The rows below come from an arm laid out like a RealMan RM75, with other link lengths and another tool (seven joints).
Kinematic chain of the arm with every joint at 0, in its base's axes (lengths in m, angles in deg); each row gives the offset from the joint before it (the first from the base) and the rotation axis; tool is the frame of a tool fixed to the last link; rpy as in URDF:
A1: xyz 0 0 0.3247 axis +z
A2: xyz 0 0 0 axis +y
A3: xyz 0 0 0.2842 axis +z
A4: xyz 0 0 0 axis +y
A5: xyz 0 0 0.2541 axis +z
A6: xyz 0 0 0 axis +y
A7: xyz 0 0 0.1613 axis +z
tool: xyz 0.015 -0.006 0.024 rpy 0 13.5 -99.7
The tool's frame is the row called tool.
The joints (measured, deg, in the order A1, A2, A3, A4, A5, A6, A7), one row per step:
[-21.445 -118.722 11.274 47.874 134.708 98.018 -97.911]
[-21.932 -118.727 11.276 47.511 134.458 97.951 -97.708]
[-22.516 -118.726 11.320 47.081 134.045 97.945 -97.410]
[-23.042 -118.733 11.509 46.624 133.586 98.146 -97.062]
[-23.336 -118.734 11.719 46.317 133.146 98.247 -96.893]
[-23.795 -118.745 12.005 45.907 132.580 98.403 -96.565]
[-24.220 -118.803 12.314 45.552 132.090 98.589 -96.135]
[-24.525 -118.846 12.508 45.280 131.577 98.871 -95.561]
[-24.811 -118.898 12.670 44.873 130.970 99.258 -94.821]
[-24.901 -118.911 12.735 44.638 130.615 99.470 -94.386]
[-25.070 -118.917 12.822 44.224 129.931 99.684 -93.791]
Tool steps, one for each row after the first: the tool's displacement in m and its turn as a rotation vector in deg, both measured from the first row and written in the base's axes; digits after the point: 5 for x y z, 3 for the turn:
[0.00324 0.00363 -0.00114 0.113 -0.289 -0.633]
[0.00764 0.00804 -0.00235 0.280 -0.683 -1.529]
[0.01264 0.01171 -0.00413 0.243 -1.183 -2.595]
[0.01592 0.01407 -0.00520 0.267 -1.568 -3.257]
[0.02079 0.01750 -0.00677 0.281 -2.037 -4.293]
[0.02563 0.02043 -0.00869 0.228 -2.421 -5.387]
[0.02981 0.02242 -0.00982 0.316 -2.748 -6.498]
[0.03435 0.02399 -0.01136 0.434 -3.233 -7.765]
[0.03639 0.02443 -0.01200 0.552 -3.496 -8.406]
[0.03960 0.02569 -0.01268 0.890 -3.978 -9.317]

